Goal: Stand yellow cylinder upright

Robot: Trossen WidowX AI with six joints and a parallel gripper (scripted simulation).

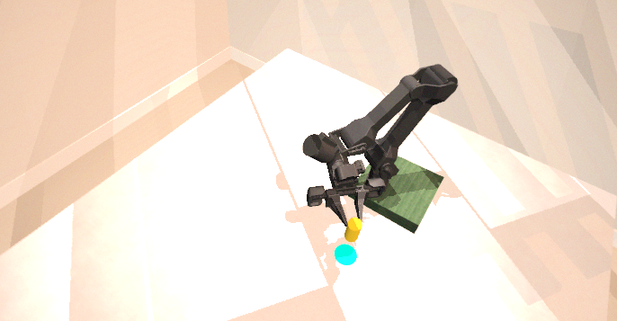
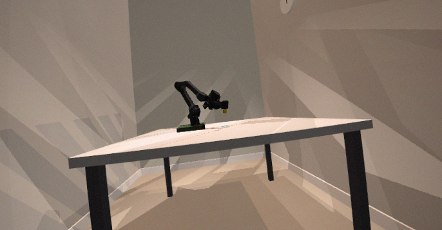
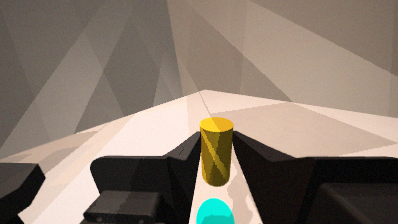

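My gripper tip is 16 cm above the cyan circle and 1 cm past it. Also, from my gripper tip: yellow cylinder (2 cm below).
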